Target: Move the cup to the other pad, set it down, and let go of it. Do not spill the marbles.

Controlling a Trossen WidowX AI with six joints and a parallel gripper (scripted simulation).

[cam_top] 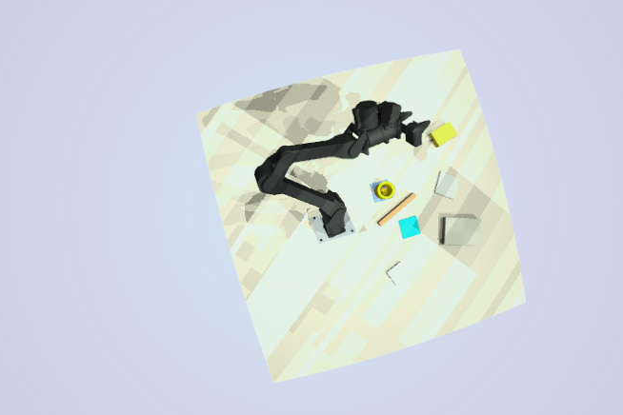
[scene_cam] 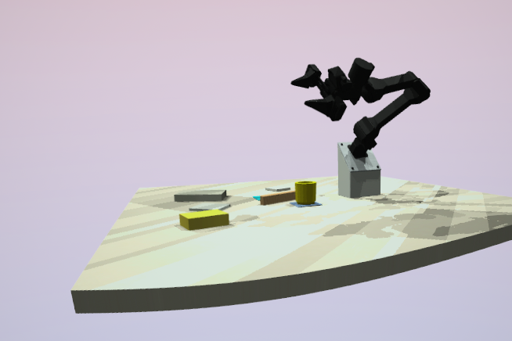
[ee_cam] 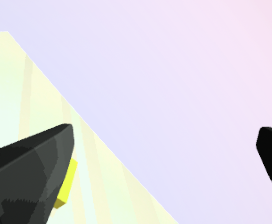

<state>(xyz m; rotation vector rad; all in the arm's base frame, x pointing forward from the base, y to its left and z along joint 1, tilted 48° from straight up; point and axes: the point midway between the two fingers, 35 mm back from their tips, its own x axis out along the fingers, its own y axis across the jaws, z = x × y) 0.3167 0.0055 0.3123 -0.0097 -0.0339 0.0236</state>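
My gripper tip is now 120 mm past the yellow cup, 180 mm to the left of it and 300 mm above it. From my gripper tip the other things lie so: light blue sheet 110 mm behind, 180 mm to the right, 340 mm below; cyan pad 50 mm behind, 370 mm to the right, 340 mm below; wooden bar 80 mm behind, 280 mm to the right, 330 mm below.
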